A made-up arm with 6 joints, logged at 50 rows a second.
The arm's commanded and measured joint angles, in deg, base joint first. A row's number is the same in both.
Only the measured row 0 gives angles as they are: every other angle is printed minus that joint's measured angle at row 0.
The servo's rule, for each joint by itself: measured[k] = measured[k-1] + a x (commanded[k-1-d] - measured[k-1]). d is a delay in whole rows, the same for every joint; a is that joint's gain. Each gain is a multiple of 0.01, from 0.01 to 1. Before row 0 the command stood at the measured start. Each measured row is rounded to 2 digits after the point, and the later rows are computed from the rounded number. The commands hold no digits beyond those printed.
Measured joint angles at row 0:
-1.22 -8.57 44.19 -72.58 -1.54 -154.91
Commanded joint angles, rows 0 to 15:
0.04 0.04 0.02 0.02 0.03 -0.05
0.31 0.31 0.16 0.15 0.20 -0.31
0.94 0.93 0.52 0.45 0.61 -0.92
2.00 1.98 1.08 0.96 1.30 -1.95
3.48 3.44 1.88 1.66 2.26 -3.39
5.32 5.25 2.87 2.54 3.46 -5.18
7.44 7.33 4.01 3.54 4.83 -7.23
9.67 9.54 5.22 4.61 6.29 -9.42
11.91 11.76 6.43 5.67 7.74 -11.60
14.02 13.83 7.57 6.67 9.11 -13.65
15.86 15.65 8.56 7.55 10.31 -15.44
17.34 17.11 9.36 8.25 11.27 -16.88
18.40 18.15 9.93 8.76 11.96 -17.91
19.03 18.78 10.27 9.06 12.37 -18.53
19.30 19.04 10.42 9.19 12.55 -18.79
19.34 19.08 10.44 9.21 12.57 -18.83
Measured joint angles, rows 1 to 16:
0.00 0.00 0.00 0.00 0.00 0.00
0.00 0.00 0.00 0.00 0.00 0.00
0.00 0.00 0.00 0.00 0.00 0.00
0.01 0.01 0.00 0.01 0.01 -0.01
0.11 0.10 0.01 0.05 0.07 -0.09
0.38 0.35 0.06 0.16 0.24 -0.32
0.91 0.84 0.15 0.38 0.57 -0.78
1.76 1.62 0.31 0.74 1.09 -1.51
2.93 2.71 0.54 1.24 1.82 -2.54
4.42 4.10 0.85 1.88 2.75 -3.85
6.15 5.73 1.24 2.64 3.85 -5.41
8.05 7.54 1.71 3.49 5.06 -7.14
10.02 9.43 2.24 4.38 6.32 -8.96
11.95 11.30 2.81 5.27 7.56 -10.77
13.73 13.04 3.40 6.10 8.71 -12.48
15.27 14.57 3.99 6.84 9.72 -14.00
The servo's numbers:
d 3
a 0.33 0.30 0.09 0.28 0.31 0.28

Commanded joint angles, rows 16 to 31:
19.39 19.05 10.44 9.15 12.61 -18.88
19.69 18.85 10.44 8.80 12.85 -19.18
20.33 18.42 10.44 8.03 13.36 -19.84
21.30 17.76 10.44 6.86 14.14 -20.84
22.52 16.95 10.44 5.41 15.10 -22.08
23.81 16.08 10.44 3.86 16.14 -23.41
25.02 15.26 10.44 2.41 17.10 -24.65
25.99 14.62 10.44 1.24 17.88 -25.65
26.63 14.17 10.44 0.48 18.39 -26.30
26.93 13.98 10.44 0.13 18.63 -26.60
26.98 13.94 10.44 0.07 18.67 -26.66
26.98 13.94 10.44 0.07 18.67 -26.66
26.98 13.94 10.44 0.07 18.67 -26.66
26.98 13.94 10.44 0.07 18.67 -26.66
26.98 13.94 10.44 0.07 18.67 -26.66
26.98 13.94 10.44 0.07 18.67 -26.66
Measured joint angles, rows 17 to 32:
16.51 15.83 4.56 7.46 10.54 -15.27
17.43 16.79 5.09 7.94 11.16 -16.26
18.06 17.48 5.57 8.30 11.60 -16.98
18.50 17.95 6.01 8.54 11.91 -17.51
18.89 18.22 6.41 8.61 12.20 -17.98
19.37 18.28 6.77 8.45 12.56 -18.50
20.01 18.12 7.10 8.00 13.05 -19.16
20.84 17.77 7.40 7.27 13.69 -19.98
21.82 17.26 7.67 6.32 14.45 -20.94
22.88 16.66 7.92 5.23 15.27 -21.98
23.91 16.05 8.15 4.11 16.08 -23.01
24.81 15.49 8.36 3.09 16.80 -23.93
25.51 15.04 8.55 2.26 17.37 -24.68
26.00 14.71 8.72 1.65 17.77 -25.23
26.32 14.48 8.87 1.21 18.05 -25.63
26.54 14.32 9.01 0.89 18.24 -25.92

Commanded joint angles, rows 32 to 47:
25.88 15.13 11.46 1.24 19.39 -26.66
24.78 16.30 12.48 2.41 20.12 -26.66
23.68 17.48 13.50 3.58 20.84 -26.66
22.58 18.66 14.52 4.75 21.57 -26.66
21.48 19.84 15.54 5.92 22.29 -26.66
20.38 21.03 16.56 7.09 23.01 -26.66
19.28 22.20 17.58 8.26 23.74 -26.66
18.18 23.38 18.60 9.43 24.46 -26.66
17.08 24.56 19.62 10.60 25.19 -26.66
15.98 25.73 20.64 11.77 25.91 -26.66
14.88 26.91 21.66 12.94 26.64 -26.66
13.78 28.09 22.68 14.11 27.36 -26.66
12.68 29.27 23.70 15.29 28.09 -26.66
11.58 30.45 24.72 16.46 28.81 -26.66
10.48 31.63 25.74 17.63 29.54 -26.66
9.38 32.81 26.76 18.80 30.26 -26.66
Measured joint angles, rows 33 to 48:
26.69 14.21 9.14 0.66 18.37 -26.13
26.79 14.13 9.26 0.49 18.46 -26.28
26.85 14.07 9.37 0.37 18.53 -26.39
26.53 14.39 9.56 0.61 18.80 -26.47
25.95 14.96 9.82 1.11 19.21 -26.52
25.20 15.72 10.15 1.80 19.72 -26.56
24.34 16.60 10.54 2.63 20.29 -26.59
23.40 17.57 10.99 3.55 20.91 -26.61
22.40 18.61 11.49 4.54 21.56 -26.62
21.37 19.69 12.04 5.58 22.24 -26.63
20.32 20.80 12.63 6.66 22.93 -26.64
19.25 21.93 13.26 7.76 23.63 -26.65
18.17 23.07 13.92 8.88 24.34 -26.65
17.08 24.22 14.62 10.02 25.05 -26.65
15.99 25.38 15.35 11.17 25.77 -26.65
14.90 26.55 16.10 12.32 26.49 -26.65

